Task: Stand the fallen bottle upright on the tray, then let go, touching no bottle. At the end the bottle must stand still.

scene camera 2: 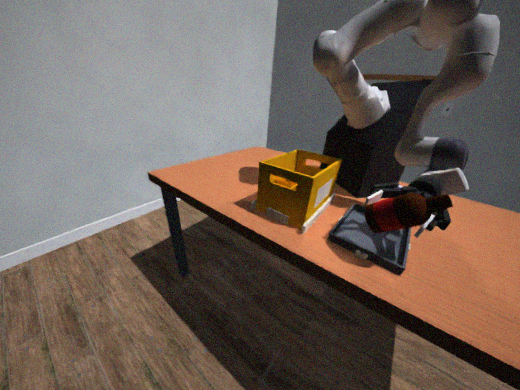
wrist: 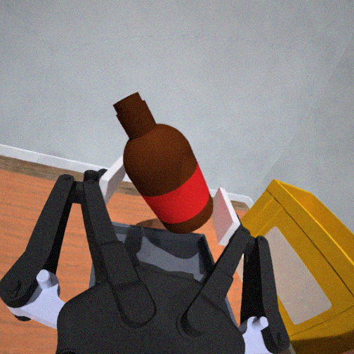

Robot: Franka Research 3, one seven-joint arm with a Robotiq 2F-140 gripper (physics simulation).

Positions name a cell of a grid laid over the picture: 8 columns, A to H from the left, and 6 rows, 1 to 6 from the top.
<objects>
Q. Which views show my gripper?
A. Scene camera 2 and the wrist view: all of them.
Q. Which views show the brown bottle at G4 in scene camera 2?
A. Scene camera 2 and the wrist view: all of them.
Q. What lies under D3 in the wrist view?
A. A brown bottle.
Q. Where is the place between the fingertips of my gripper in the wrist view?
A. At D4
</objects>
